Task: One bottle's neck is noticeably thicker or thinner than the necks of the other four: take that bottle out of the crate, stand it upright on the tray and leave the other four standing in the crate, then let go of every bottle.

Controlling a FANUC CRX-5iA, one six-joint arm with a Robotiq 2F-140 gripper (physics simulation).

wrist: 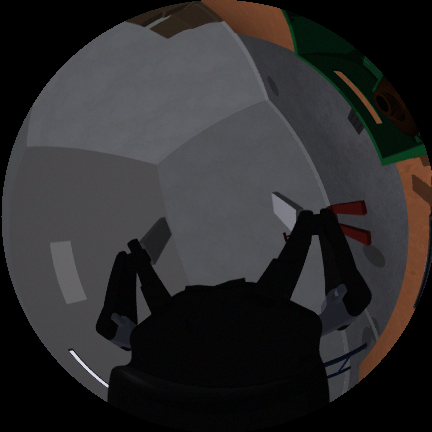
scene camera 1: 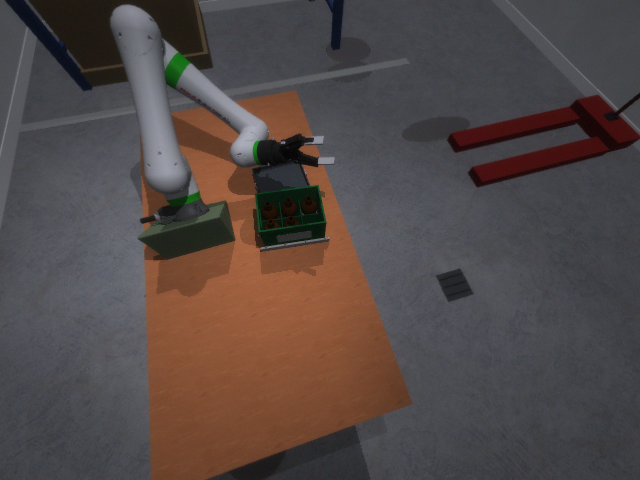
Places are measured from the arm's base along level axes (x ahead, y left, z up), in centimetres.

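Pixels of known places: gripper, fingertip midpoint: [wrist: 218, 214] [scene camera 1: 329, 151]; arm's base at its link origin: [scene camera 1: 191, 215].
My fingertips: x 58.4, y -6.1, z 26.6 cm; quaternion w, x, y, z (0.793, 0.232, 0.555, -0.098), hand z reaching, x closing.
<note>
For each thing: its top centre in the pictures, then the offset to it from my fingertips. "spot": a spot on its surface instead. Level surfaces: height alone.
- green crate at its top centre: [scene camera 1: 289, 207] dy -5.3, dx -17.9, dz -21.6 cm
- back row at a spot on its surface: [scene camera 1: 269, 210] spot: dy -1.7, dx -26.3, dz -25.7 cm
- front row at a spot on its surface: [scene camera 1: 271, 225] spot: dy -9.7, dx -27.2, dz -24.4 cm
- dark tray at a spot on its surface: [scene camera 1: 281, 178] spot: dy +22.7, dx -16.3, dz -38.6 cm
- pale metal bar at a spot on its surface: [scene camera 1: 294, 244] spot: dy -15.6, dx -19.8, dz -36.5 cm
- table at its surface level: dz -39.1 cm
The green crate [scene camera 1: 318, 231] [wrist: 320, 57] stands on the table. Five brown bottles stand in it: three in the back row [scene camera 1: 269, 210] [scene camera 1: 289, 207] [scene camera 1: 309, 205] and two in the front row [scene camera 1: 271, 225] [scene camera 1: 291, 222]; the front right compartment holds no bottle. A bottle [wrist: 392, 106] also shows at the wrist view's right edge. Neck differences are too small to tell. The dark tray [scene camera 1: 281, 178] lies directly behind the crate, with no bottle visible on it. My gripper [scene camera 1: 322, 150] [wrist: 218, 214] is open and empty, pointing sideways above and behind the crate, near the tray's right side.
A pale metal bar [scene camera 1: 294, 244] lies along the crate's front. A green slanted block [scene camera 1: 191, 236] stands at the arm's base, left of the crate. Red forks [scene camera 1: 522, 129] [wrist: 352, 208] are on the floor beyond the table [scene camera 1: 258, 335].
</note>
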